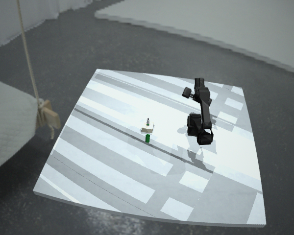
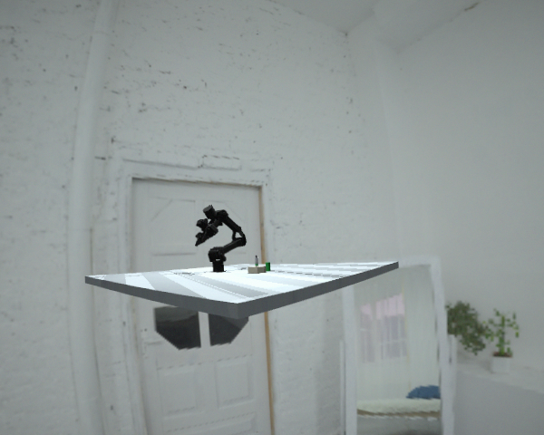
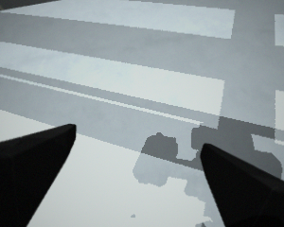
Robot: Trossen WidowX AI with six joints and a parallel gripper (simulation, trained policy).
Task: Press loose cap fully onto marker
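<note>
My gripper tip is now 270 mm to the right of the green cap, 270 mm short of it and 140 mm above it. The rest, counted from my gripper tip: holder block: 280 mm ahead, 160 mm to the left, 150 mm below.
</note>
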